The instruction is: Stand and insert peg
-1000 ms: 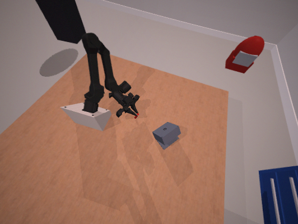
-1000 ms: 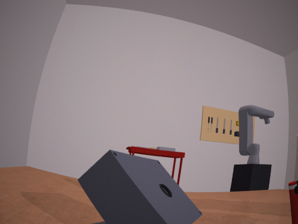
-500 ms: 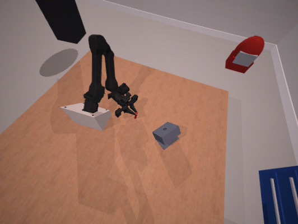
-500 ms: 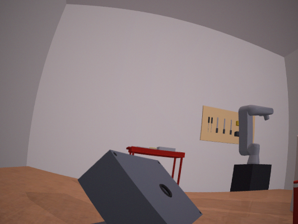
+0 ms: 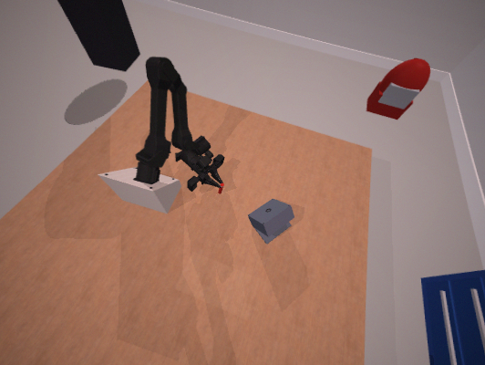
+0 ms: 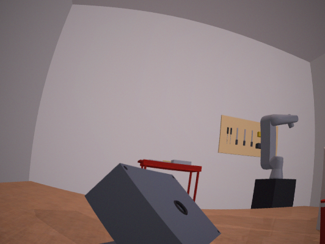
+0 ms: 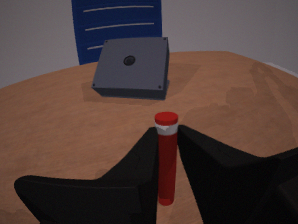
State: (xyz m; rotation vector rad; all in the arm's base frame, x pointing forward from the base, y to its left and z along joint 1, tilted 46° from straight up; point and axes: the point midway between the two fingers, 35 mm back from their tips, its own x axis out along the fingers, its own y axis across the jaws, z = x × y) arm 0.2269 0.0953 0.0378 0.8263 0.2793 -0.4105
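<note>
My gripper tip is now 1 cm above the red peg. Also, from my gripper tip: grey sloped panel 21 cm ahead, 7 cm to the right, 2 cm below.
</note>
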